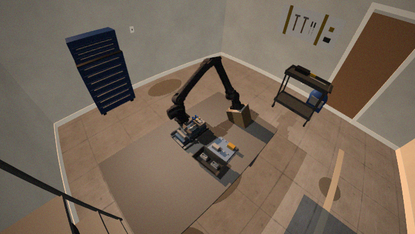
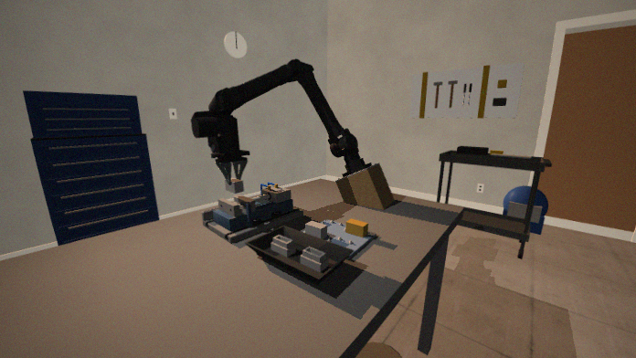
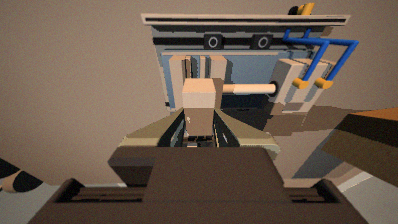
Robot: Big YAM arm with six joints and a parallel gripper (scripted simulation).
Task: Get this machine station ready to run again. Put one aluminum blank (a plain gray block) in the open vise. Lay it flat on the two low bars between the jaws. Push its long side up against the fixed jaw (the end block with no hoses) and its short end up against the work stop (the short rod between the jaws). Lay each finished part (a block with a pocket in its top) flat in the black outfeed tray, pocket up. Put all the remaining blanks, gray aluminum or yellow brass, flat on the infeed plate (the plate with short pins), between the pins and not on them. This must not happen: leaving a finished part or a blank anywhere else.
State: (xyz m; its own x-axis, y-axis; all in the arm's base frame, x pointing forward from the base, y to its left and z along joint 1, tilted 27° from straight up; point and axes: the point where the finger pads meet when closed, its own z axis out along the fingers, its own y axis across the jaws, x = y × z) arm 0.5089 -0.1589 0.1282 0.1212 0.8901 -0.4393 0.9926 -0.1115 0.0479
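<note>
Right now the vise is 120 mm below my hand, 70 mm behind it and 20 mm to the left of it. Round my hand: yellow brass blank: 360 mm to the left, 170 mm behind, 130 mm below.
</note>
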